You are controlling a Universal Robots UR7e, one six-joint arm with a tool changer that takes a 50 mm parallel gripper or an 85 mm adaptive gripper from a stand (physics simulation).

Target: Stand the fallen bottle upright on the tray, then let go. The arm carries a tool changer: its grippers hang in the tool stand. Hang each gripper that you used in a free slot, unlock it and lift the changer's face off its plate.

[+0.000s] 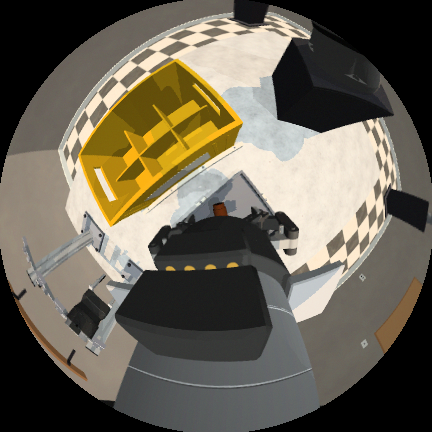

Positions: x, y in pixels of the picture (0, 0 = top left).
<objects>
A gripper (220, 241): 4 cm from the lens. A gripper (83, 318): 36 cm from the lens.
</objects>
